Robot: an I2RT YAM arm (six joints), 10 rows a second.
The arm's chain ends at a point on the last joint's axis. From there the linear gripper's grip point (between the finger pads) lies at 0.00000 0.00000 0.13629 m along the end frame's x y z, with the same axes.
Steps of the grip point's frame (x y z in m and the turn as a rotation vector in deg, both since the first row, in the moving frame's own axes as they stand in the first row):
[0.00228, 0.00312, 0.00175, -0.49, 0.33, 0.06]
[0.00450, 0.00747, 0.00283, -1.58, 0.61, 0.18]
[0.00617, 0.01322, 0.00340, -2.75, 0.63, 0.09]
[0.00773, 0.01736, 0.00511, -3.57, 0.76, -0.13]
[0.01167, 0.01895, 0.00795, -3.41, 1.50, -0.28]
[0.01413, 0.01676, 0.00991, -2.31, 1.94, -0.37]
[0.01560, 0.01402, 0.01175, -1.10, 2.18, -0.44]
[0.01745, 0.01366, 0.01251, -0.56, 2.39, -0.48]
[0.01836, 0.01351, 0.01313, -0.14, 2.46, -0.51]
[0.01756, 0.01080, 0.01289, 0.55, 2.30, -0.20]
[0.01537, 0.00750, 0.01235, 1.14, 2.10, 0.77]
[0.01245, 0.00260, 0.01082, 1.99, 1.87, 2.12]
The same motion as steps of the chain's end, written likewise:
[0.00150, 0.00195, 0.00176, -0.49, 0.33, 0.06]
[0.00306, 0.00371, 0.00289, -1.58, 0.61, 0.18]
[0.00468, 0.00668, 0.00357, -2.75, 0.63, 0.09]
[0.00591, 0.00888, 0.00539, -3.57, 0.76, -0.13]
[0.00808, 0.01085, 0.00824, -3.41, 1.50, -0.28]
[0.00950, 0.01128, 0.01010, -2.31, 1.94, -0.37]
[0.01041, 0.01142, 0.01187, -1.10, 2.18, -0.44]
[0.01176, 0.01235, 0.01264, -0.56, 2.39, -0.48]
[0.01251, 0.01320, 0.01326, -0.14, 2.46, -0.51]
[0.01209, 0.01212, 0.01301, 0.55, 2.30, -0.20]
[0.01036, 0.01018, 0.01247, 1.14, 2.10, 0.77]
[0.00792, 0.00725, 0.01097, 1.99, 1.87, 2.12]

